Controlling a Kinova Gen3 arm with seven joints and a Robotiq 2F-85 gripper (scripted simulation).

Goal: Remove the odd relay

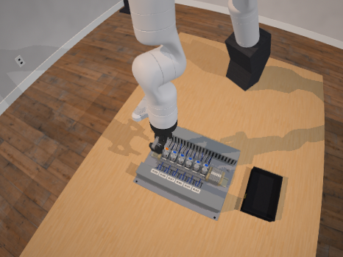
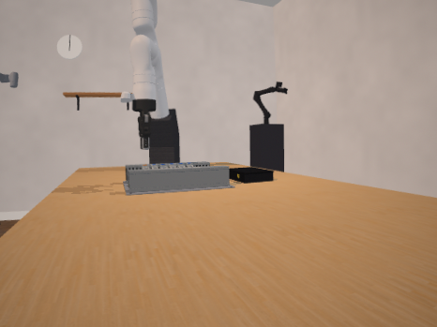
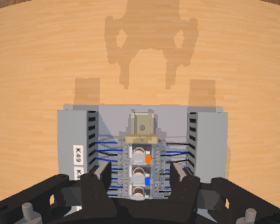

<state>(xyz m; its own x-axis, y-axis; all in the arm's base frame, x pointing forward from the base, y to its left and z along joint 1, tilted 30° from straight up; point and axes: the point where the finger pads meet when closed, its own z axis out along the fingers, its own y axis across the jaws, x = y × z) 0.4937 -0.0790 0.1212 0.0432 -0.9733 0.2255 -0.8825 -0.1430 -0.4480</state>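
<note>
Right now the relay is 80 mm below my hand. The rest, counted from my hand: black parts tray 370 mm to the left, 120 mm below, 30 mm behind.
</note>
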